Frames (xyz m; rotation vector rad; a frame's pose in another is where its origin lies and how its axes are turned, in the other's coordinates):
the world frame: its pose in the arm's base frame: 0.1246 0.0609 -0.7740 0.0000 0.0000 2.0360
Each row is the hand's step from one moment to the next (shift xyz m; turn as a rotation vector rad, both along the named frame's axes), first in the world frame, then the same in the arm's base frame.
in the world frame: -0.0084 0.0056 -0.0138 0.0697 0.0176 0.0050
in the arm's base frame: -0.0012 -0.0100 -0.0138 -0.0470 0.0544 0.0050
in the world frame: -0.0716 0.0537 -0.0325 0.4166 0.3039 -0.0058
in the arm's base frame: -0.0159 -0.0881 -0.0325 -0.4585 0.2360 -0.0058
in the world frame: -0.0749 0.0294 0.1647 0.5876 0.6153 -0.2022
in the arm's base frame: 0.0073 -0.0801 0.1647 -0.8135 0.2491 -0.2022
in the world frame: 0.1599 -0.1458 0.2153 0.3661 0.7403 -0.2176
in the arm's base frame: 0.0586 0.2083 0.2153 -0.8259 -0.0049 -0.2176
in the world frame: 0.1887 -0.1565 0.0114 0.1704 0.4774 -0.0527
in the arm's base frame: 0.0552 0.2389 0.0114 -0.5031 -0.0619 -0.0527
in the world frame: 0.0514 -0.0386 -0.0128 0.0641 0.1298 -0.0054
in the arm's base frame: 0.0114 0.0633 -0.0128 -0.1448 -0.0009 -0.0054
